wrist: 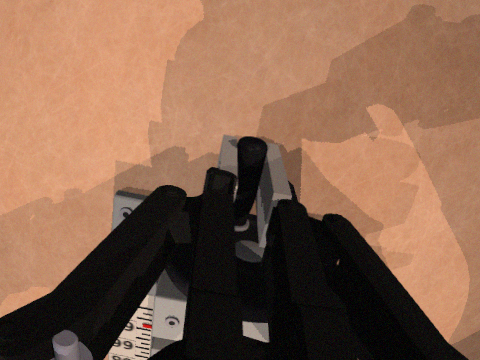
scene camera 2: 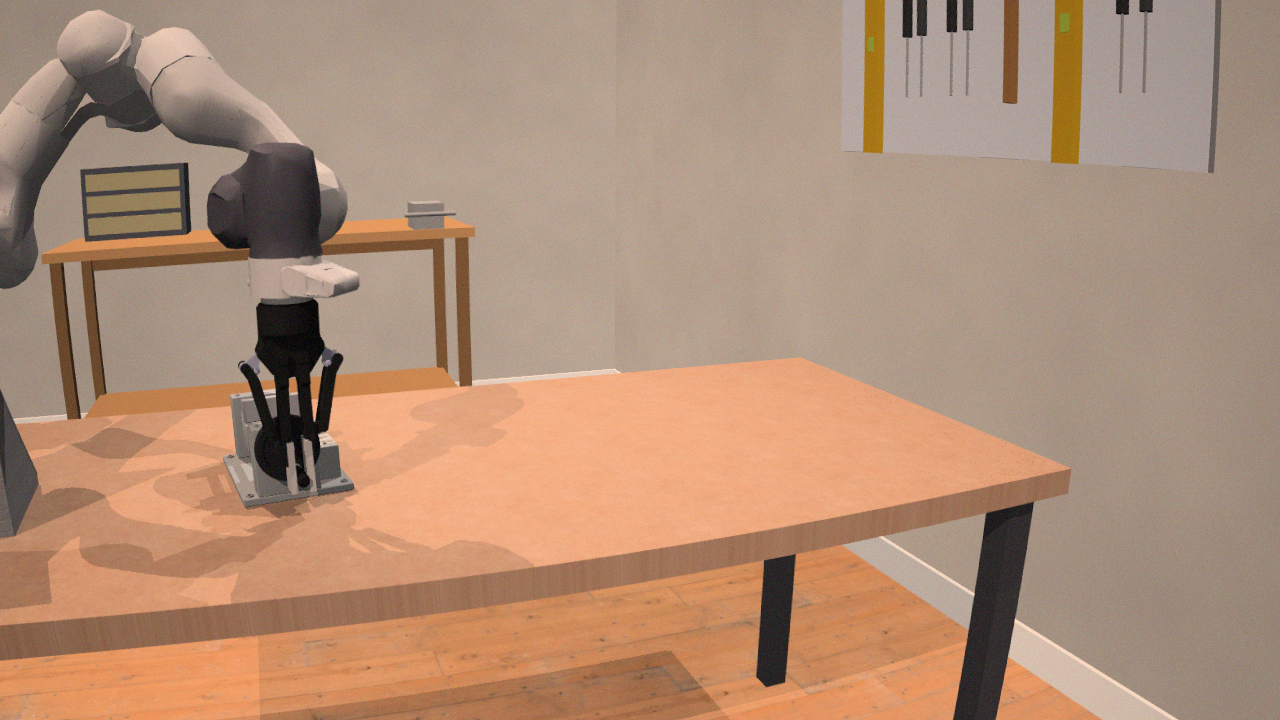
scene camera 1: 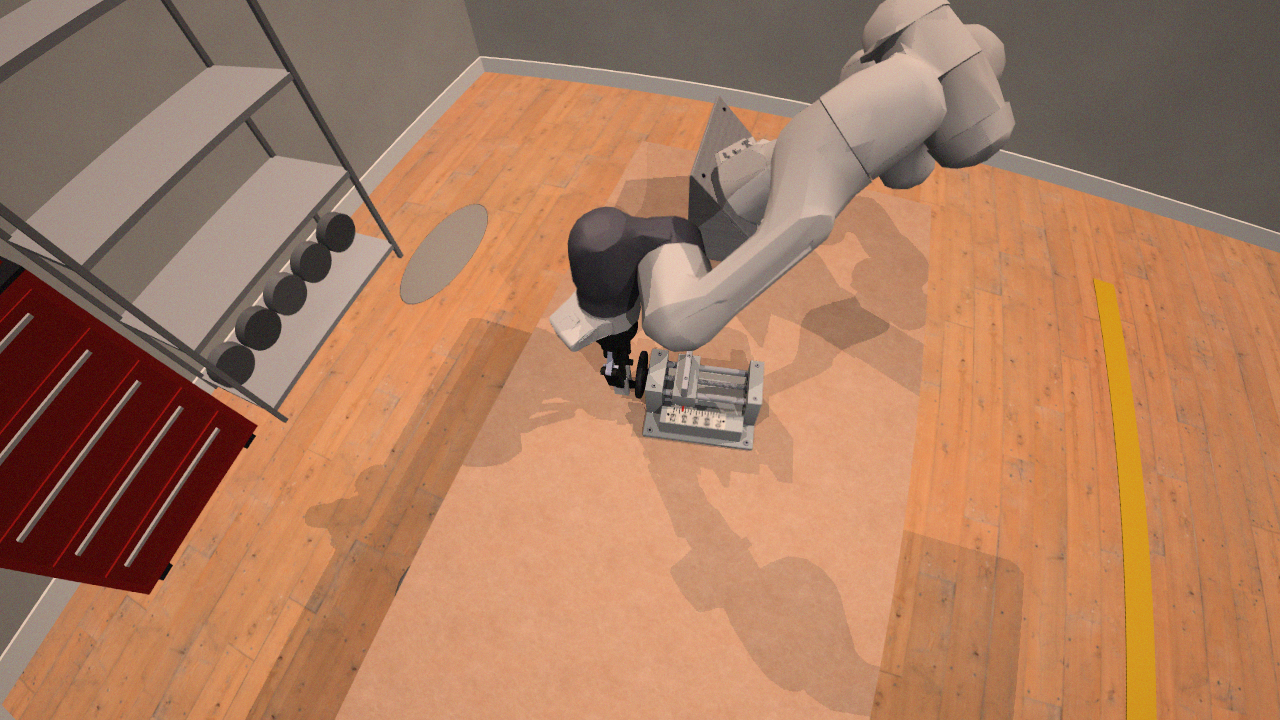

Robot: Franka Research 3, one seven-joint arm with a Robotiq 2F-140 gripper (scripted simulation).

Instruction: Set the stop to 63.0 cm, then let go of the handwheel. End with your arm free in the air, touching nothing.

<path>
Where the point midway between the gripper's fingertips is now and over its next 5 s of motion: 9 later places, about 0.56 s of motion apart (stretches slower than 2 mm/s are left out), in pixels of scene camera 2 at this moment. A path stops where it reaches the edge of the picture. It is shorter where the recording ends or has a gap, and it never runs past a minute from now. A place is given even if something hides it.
My gripper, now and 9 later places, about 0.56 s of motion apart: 302, 489; 303, 488; 305, 487; 308, 485; 312, 481; 316, 470; 315, 458; 308, 449; 300, 445; 291, 445
</path>
